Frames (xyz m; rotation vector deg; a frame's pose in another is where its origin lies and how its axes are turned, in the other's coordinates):
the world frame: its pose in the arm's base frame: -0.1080 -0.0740 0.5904 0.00 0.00 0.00
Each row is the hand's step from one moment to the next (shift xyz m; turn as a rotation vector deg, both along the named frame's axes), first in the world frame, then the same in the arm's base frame.
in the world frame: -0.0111 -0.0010 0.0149 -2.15 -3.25 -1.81
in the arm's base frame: -0.0111 -0.0010 0.0149 -2.15 -3.25 -1.81
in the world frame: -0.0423 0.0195 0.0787 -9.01 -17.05 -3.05
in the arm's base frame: -0.0423 0.0195 0.0787 -9.01 -17.05 -3.05
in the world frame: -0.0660 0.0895 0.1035 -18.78 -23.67 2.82
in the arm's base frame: -0.0660 0.0895 0.1035 -18.78 -23.67 2.82
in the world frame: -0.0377 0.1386 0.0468 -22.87 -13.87 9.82
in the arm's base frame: -0.0377 0.1386 0.0468 -22.87 -13.87 9.82
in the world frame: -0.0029 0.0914 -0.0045 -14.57 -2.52 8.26
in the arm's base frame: -0.0029 0.0914 -0.0045 -14.57 -2.52 8.26
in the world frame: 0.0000 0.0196 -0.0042 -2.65 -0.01 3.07
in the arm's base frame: 0.0000 0.0196 -0.0042 -2.65 -0.01 3.07
